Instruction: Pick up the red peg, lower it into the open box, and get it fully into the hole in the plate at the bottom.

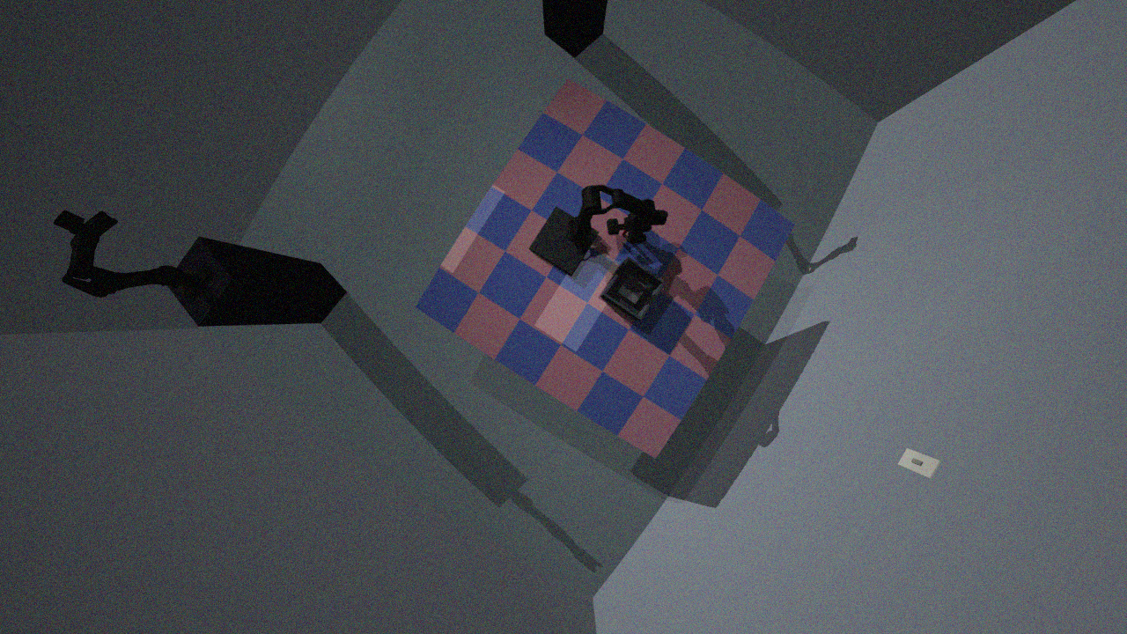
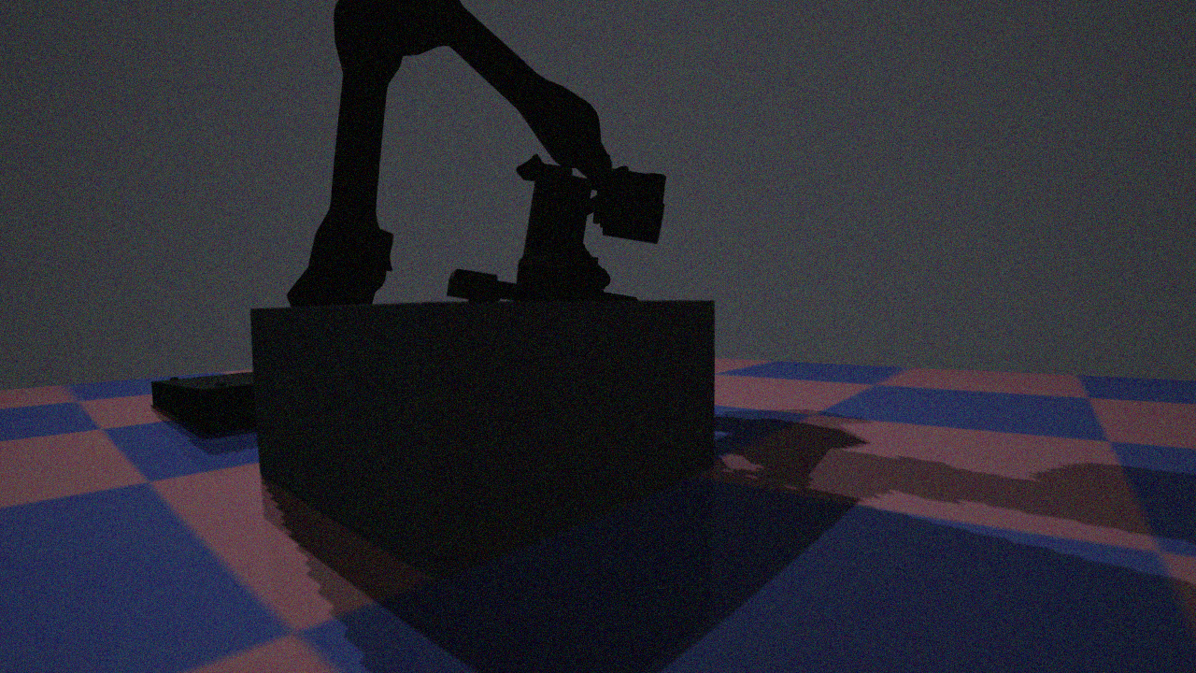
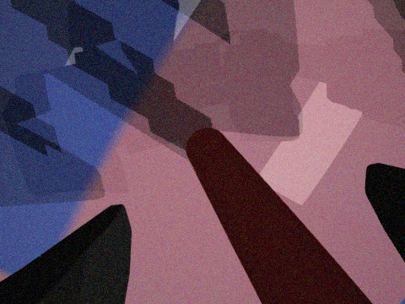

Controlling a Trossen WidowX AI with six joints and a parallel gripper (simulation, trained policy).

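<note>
The red peg is 10 mm ahead of my gripper tip and 20 mm above it. From my gripper tip the other things lie so: grey plate 200 mm ahead, 170 mm to the right, 30 mm above; then dark box 200 mm ahead, 170 mm to the right, 10 mm above.
</note>
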